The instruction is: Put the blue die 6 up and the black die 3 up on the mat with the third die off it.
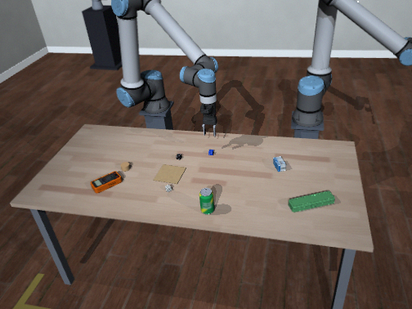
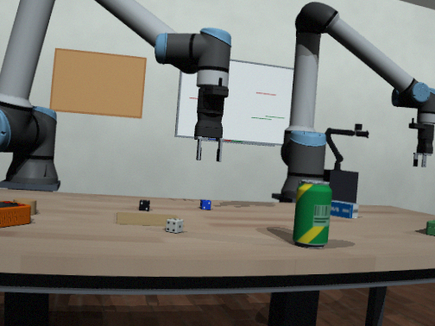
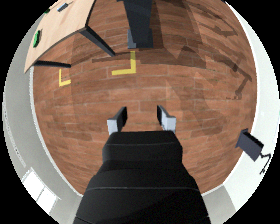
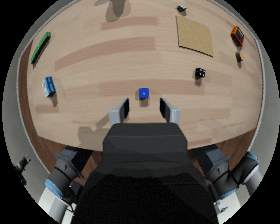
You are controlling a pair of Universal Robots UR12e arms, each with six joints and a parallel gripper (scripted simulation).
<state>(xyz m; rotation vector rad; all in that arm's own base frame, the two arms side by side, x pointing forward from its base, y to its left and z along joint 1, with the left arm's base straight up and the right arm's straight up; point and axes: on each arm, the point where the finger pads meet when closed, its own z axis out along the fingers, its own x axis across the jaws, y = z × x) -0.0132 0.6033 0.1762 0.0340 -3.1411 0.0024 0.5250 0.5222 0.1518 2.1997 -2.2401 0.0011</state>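
Observation:
My right hand is 14 cm above the blue die. The rest, counted from my right hand: black die (8 cm ahead, 17 cm to the right, 14 cm below); then white die (35 cm ahead, 13 cm to the right, 14 cm below); then tan mat (23 cm ahead, 17 cm to the right, 15 cm below).

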